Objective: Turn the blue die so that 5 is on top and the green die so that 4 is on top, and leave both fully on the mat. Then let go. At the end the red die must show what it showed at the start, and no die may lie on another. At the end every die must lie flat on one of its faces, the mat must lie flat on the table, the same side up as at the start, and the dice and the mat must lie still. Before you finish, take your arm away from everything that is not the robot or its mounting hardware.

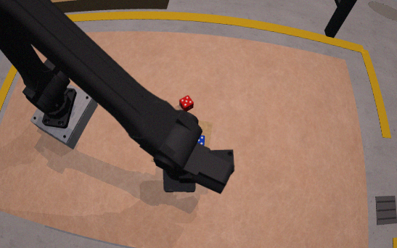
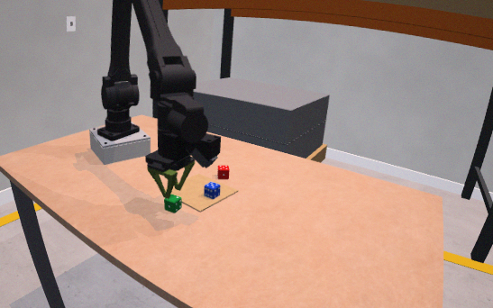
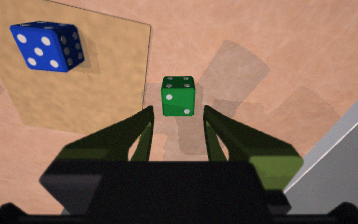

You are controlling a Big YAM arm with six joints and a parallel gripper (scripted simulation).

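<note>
The green die lies 3 cm below my hand. Also, from my hand: tan mat 11 cm to the left, 5 cm below; then red die 21 cm to the left, 3 cm below; then blue die 4 cm ahead, 10 cm to the left, 3 cm below.
</note>
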